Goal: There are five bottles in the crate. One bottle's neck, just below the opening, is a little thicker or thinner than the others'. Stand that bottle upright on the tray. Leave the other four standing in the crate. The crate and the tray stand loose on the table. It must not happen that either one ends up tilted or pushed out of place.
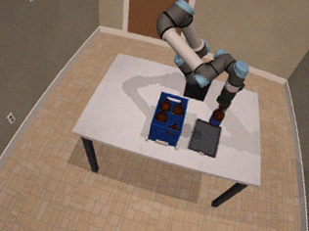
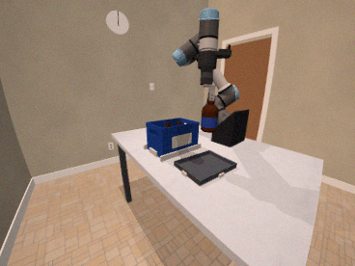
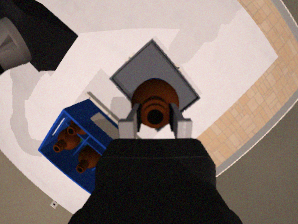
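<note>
Now: hand 70 mm above the bottle. Also, from my hand: dark tray: 330 mm below; blue crate: 10 mm behind, 280 mm to the right, 260 mm below.
</note>
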